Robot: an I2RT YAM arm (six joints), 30 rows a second.
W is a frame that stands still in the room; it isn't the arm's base.
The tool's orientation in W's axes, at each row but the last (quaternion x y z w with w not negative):
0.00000, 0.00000, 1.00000, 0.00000
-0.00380, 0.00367, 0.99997, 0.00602
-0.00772, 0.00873, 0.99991, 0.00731
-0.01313, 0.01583, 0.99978, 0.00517
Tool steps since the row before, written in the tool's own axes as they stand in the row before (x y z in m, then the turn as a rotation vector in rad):
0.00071, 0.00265, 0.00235, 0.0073, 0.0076, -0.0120
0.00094, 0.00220, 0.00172, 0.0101, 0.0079, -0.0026
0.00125, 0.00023, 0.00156, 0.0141, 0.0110, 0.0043
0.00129, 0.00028, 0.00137, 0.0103, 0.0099, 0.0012
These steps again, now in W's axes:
-0.00071, -0.00265, 0.00235, -0.0073, -0.0076, -0.0120
-0.00098, -0.00218, 0.00173, -0.0102, -0.0078, -0.0026
-0.00128, -0.00018, 0.00154, -0.0143, -0.0107, 0.0043
-0.00133, -0.00022, 0.00134, -0.0104, -0.0098, 0.0012

